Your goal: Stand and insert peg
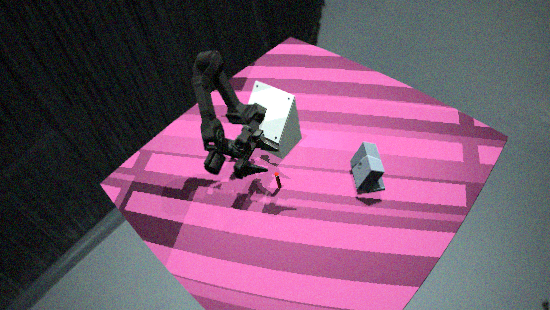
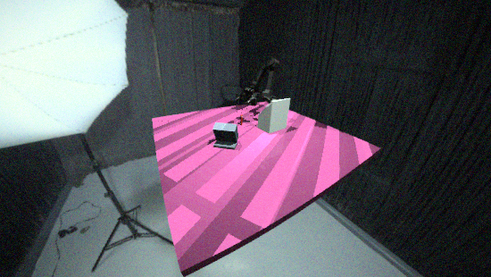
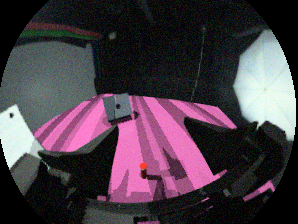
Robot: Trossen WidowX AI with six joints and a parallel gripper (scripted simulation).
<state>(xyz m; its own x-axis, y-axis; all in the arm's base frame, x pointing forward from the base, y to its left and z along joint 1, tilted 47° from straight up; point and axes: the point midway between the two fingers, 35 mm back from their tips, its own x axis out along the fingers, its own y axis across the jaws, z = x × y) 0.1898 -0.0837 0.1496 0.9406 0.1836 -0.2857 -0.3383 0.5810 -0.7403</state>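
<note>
Now: the peg 12 cm below my gripper tip, 2 cm behind it and 1 cm to the left of it. From my gripper tip the other things lie so: grey sloped panel (23 cm ahead, 22 cm to the left, 11 cm below).
</note>
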